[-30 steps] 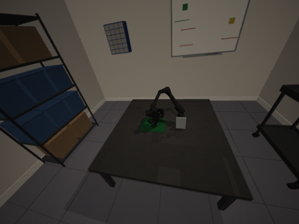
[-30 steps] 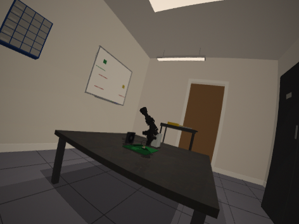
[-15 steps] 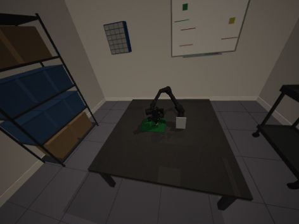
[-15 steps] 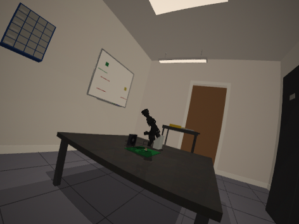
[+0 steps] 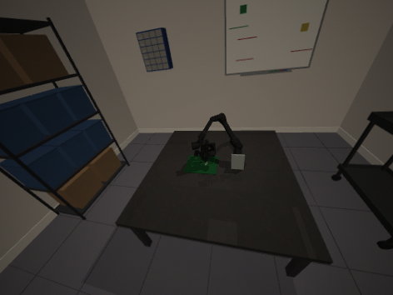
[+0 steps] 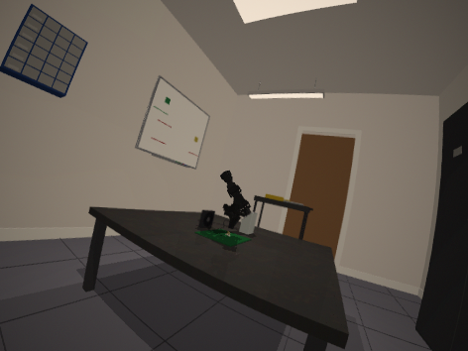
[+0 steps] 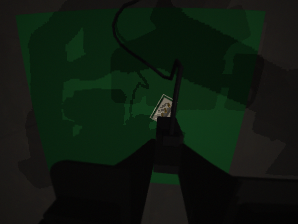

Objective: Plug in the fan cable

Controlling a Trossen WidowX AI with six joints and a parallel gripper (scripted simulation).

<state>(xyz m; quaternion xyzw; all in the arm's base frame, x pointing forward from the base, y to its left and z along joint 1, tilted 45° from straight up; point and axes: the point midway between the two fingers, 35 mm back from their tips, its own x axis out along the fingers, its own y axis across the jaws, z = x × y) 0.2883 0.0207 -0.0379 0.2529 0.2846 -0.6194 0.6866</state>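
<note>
My gripper tip is now 80 mm above the green board, 50 mm short of it and 10 mm to the left of it. The rest, counted from my gripper tip: black plug: 10 mm to the right, 10 mm above; then black fan: 200 mm to the right, 10 mm ahead.
</note>
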